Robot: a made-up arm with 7 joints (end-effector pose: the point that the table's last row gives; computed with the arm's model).
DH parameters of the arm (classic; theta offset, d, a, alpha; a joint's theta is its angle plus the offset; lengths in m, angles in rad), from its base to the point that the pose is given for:
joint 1: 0 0.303 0 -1.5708
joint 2: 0 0 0 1.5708
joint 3: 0 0.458 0.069 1.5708
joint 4: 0 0 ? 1.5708
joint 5: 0 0.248 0 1.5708
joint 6: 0 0 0.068 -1.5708
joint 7: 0 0.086 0 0
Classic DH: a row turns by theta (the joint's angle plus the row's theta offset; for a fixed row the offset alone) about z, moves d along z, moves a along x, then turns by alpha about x.
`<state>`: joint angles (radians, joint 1 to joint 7).
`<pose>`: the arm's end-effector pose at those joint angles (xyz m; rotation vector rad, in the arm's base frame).
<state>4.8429 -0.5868 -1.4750 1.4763 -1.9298 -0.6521 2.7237</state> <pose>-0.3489 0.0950 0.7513 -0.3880 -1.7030 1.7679</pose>
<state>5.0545 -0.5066 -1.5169 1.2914 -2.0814 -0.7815 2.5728</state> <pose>-0.3273 -0.0204 0.6973 0.1645 -2.0978 1.7160</pose>
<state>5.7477 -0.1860 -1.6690 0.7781 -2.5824 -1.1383 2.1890</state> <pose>-0.1176 -0.1688 0.5806 -1.8537 1.8394 -0.8765</pose>
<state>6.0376 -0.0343 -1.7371 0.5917 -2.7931 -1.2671 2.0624</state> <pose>-0.0376 -0.1512 0.5654 -2.0595 1.2850 -0.3677</pose>
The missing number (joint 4, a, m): 0.056
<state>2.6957 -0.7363 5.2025 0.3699 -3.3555 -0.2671 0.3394</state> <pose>0.1190 0.1034 0.4556 1.8254 -2.0983 -1.0601</pose>
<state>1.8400 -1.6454 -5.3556 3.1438 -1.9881 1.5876 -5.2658</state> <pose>0.2696 -0.7284 0.2952 -0.3761 0.9939 -0.2063</pose>
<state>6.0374 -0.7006 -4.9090 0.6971 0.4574 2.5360 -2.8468</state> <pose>-0.1306 0.2225 0.5010 0.1451 -1.7165 1.0529</pose>
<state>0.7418 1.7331 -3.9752 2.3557 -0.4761 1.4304 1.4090</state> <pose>0.3474 0.6598 0.3722 -1.6321 -0.1684 1.9122</pose>
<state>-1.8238 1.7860 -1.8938 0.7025 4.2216 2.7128 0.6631</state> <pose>-0.3260 -0.3291 0.3884 0.8640 -1.8879 2.1208</pose>
